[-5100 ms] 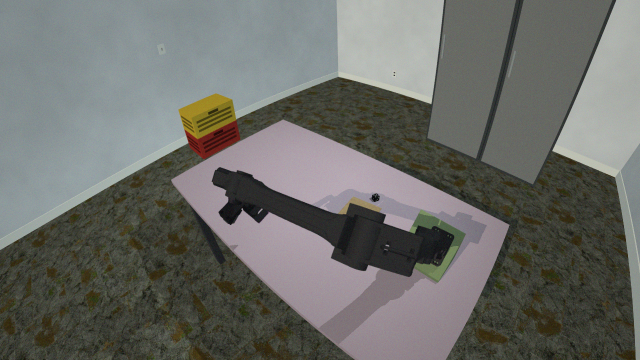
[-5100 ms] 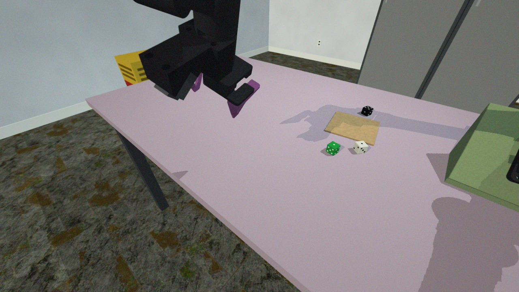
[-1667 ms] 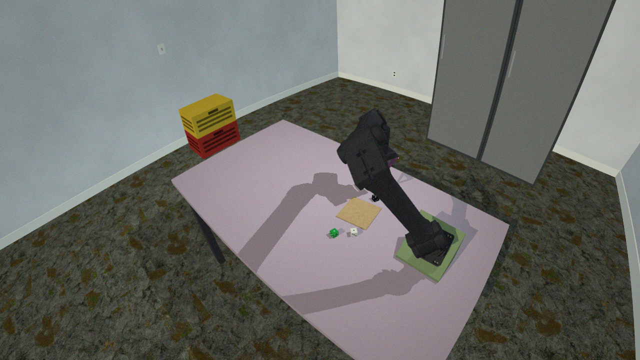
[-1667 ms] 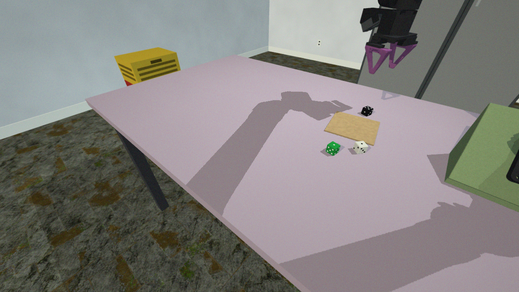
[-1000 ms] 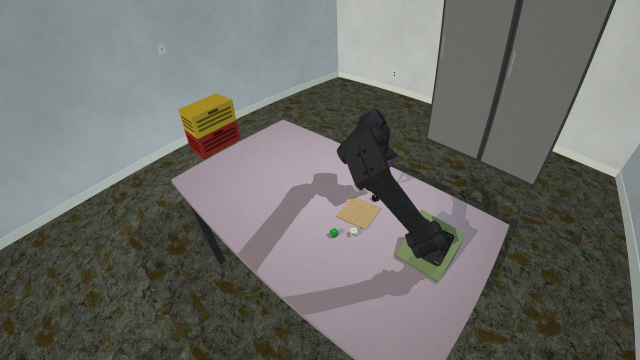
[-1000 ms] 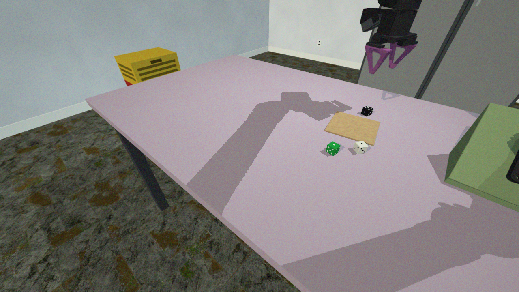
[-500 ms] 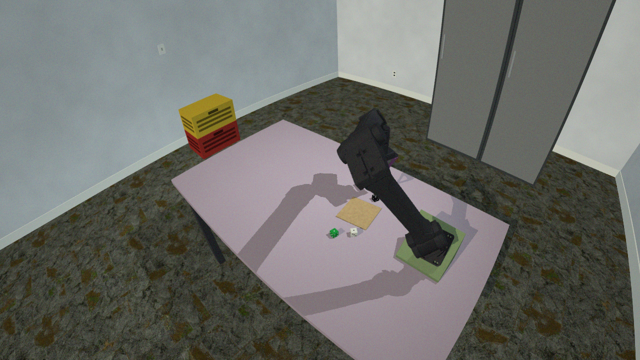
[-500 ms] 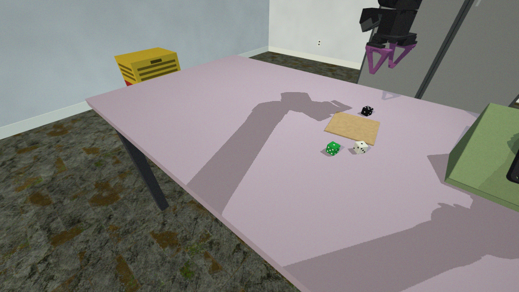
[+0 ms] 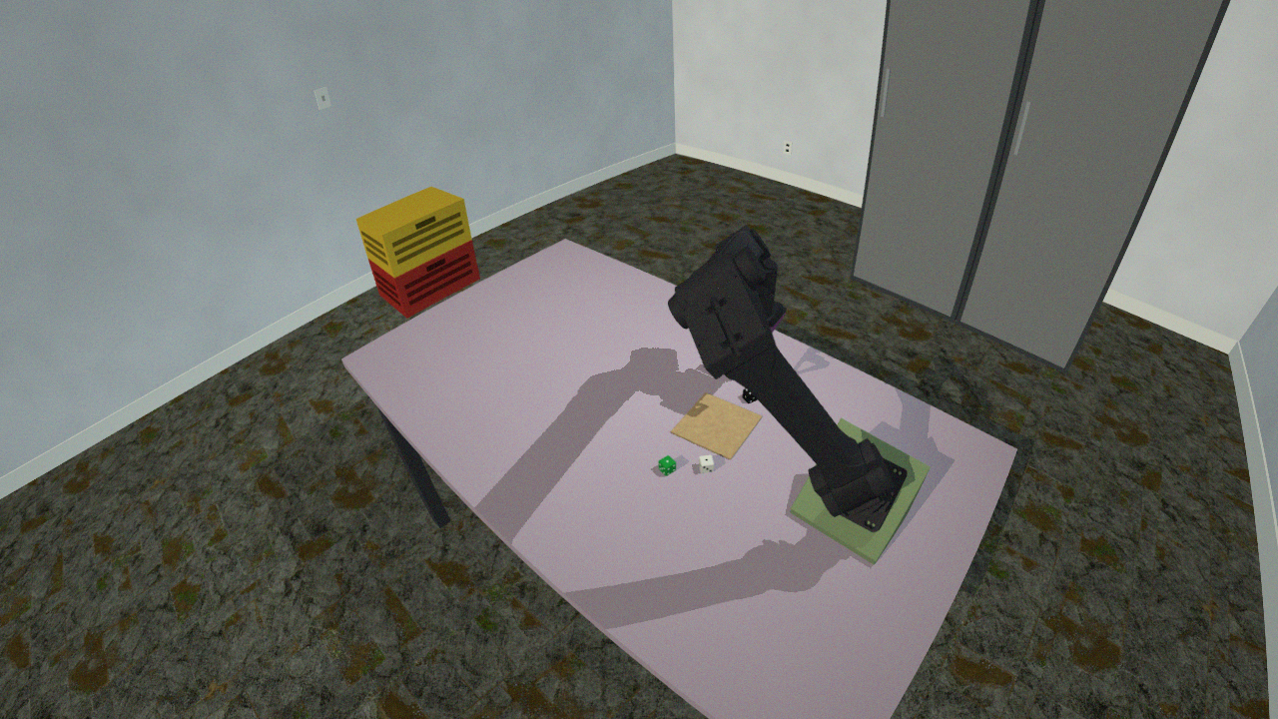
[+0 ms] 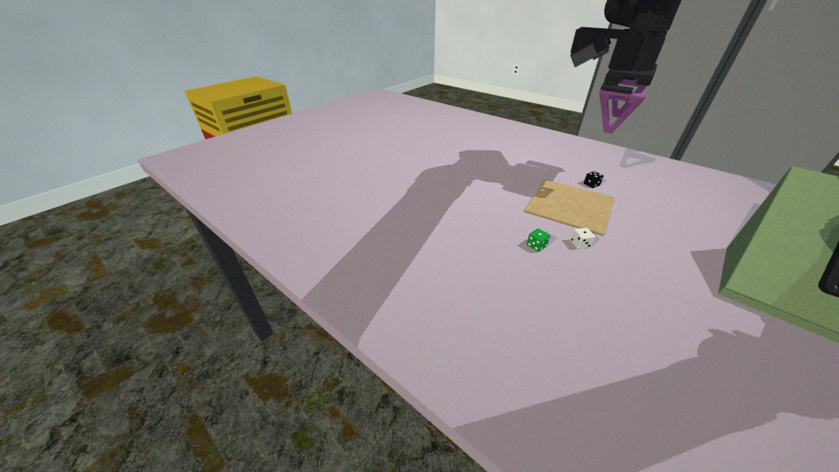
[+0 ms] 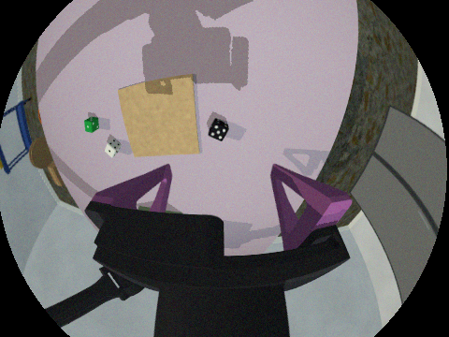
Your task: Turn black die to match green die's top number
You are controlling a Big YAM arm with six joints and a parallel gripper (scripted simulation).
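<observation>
The black die lies 120 mm below my hand. Also, from my hand: green die 10 mm ahead, 270 mm to the left, 120 mm below; then white die 50 mm behind, 220 mm to the left, 120 mm below; then tan mat 110 mm to the left, 140 mm below.
</observation>
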